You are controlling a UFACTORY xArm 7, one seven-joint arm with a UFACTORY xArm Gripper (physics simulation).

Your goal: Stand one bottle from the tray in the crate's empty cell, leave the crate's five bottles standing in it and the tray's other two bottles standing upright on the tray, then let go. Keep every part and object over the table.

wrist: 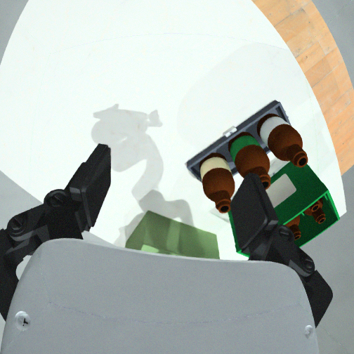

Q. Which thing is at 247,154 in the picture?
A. A green-banded bottle.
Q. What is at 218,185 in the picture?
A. A cream-banded bottle.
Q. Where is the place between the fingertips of the gripper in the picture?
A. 176,176
